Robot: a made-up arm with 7 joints.
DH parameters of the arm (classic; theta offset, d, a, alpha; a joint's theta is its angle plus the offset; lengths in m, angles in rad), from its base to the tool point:
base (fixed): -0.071 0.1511 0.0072 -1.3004
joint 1: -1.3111 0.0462 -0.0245 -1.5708
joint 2: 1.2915 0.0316 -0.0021 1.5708
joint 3: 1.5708 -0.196 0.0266 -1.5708
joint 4: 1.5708 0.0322 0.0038 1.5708
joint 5: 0 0.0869 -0.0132 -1.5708
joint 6: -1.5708 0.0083 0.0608 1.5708
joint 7: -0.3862 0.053 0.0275 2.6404
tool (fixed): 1.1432 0.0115 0 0
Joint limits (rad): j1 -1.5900..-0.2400 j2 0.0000..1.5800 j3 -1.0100..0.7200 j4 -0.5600..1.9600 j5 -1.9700..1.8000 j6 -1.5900..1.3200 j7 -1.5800..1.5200
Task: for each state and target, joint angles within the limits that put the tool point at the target. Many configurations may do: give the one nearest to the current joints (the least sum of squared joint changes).
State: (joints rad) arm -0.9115 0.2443 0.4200 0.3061 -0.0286 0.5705 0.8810
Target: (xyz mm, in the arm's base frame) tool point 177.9 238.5 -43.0
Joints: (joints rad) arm -0.2471 0.1126 0.7200 0.0703 -0.0205 0.4649 0.9483
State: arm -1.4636 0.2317 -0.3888 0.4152 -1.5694 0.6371 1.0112
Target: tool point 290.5 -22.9 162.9
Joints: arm -1.0121 0.4155 -0.3595 -0.3398 -1.7209 0.9110 0.9083
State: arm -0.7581 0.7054 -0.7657 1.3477 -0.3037 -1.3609 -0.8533
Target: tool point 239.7 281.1 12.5
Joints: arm -0.5593 1.0244 -0.6608 1.7502 -0.4158 -0.7974 -0.6432
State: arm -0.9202 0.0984 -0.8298 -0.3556 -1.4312 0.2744 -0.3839
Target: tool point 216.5 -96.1 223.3
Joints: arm -1.1714 0.0232 -0.7880 -0.4053 -1.4285 0.2491 -0.3706
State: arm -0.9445 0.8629 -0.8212 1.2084 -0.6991 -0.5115 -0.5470
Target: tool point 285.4 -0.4 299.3
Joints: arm -1.5900 0.6373 -0.7798 0.6935 -0.6120 -0.7458 -0.5548
